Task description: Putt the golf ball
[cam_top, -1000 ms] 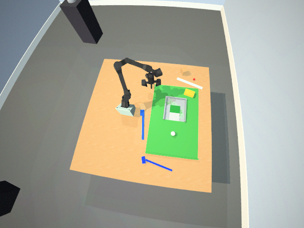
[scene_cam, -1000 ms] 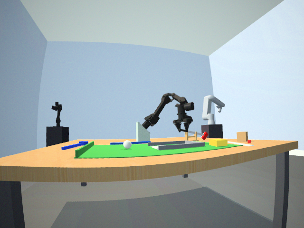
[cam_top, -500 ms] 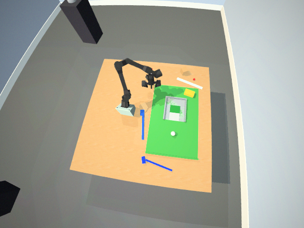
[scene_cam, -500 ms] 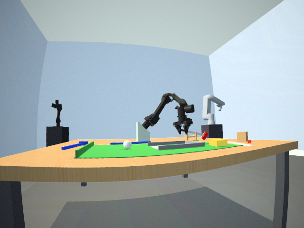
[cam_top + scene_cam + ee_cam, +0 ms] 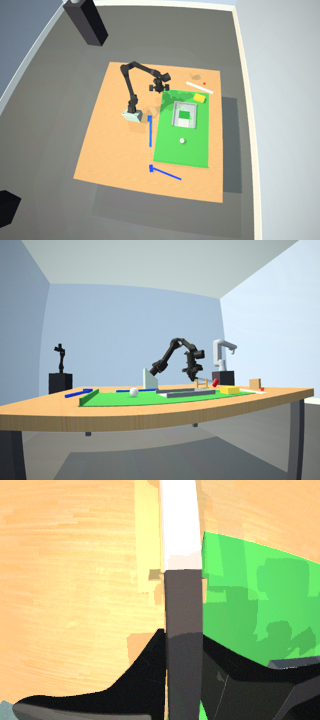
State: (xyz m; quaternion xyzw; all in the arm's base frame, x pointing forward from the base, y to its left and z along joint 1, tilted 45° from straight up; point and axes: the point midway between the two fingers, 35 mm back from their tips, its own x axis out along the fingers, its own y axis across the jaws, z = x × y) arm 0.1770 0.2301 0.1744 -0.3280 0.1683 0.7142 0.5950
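My gripper tip is now 2 cm past the small wooden rack, 7 cm to the right of it and 2 cm above it. Round my gripper tip: yellow block 40 cm ahead, 5 cm to the left, 4 cm below; then green mat 30 cm ahead, 26 cm to the right, 5 cm below; then red putter 3 cm behind, 11 cm to the left.
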